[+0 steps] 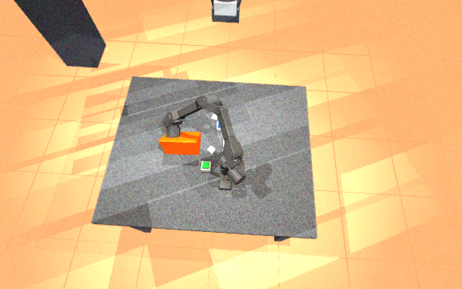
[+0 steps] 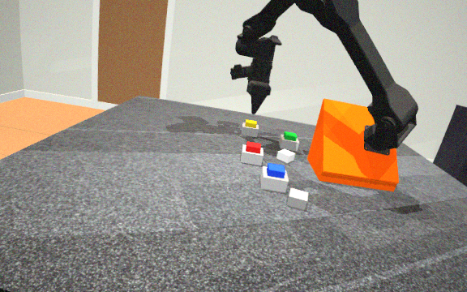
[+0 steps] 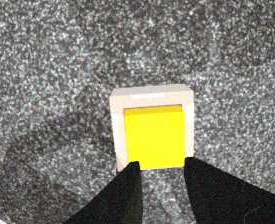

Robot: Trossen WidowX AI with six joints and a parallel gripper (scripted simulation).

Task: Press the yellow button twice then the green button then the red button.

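Now: the yellow button 30 mm below my gripper tip. Also, from my gripper tip: small white block: 160 mm to the left, 90 mm behind, 60 mm below; green button: 110 mm behind, 60 mm to the left, 30 mm below; red button: 200 mm to the left, 30 mm below, 10 mm behind.
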